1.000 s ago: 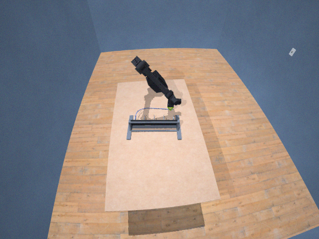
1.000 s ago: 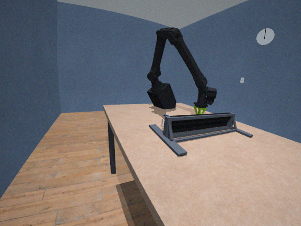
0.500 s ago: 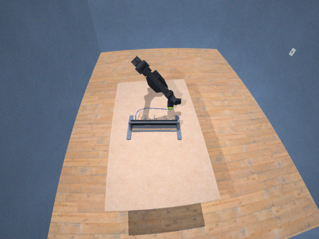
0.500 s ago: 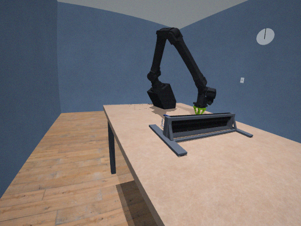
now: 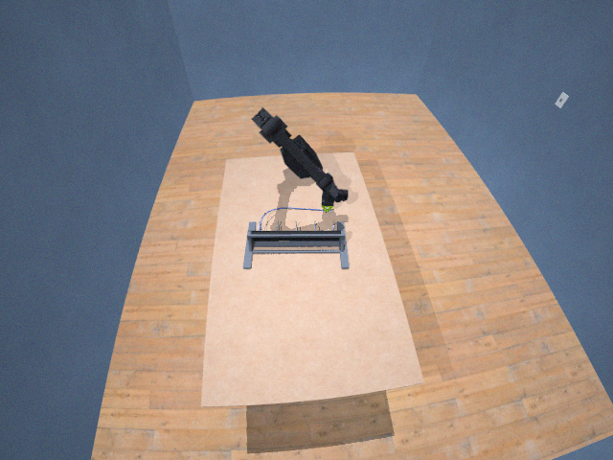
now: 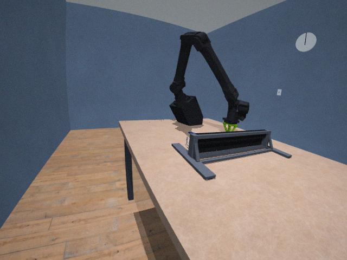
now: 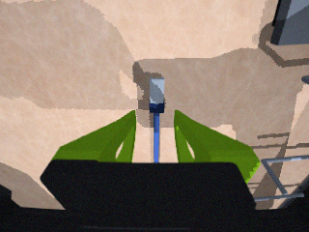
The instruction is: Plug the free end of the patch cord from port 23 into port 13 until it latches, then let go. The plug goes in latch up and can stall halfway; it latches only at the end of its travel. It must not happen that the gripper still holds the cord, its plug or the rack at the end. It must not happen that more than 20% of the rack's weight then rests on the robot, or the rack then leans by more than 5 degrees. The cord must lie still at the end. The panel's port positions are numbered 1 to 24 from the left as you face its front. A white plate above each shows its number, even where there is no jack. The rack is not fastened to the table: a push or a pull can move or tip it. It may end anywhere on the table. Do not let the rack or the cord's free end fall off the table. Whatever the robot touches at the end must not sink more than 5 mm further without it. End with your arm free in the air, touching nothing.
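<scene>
My gripper is now 2 cm to the right of the plug and 1 cm above it.
</scene>
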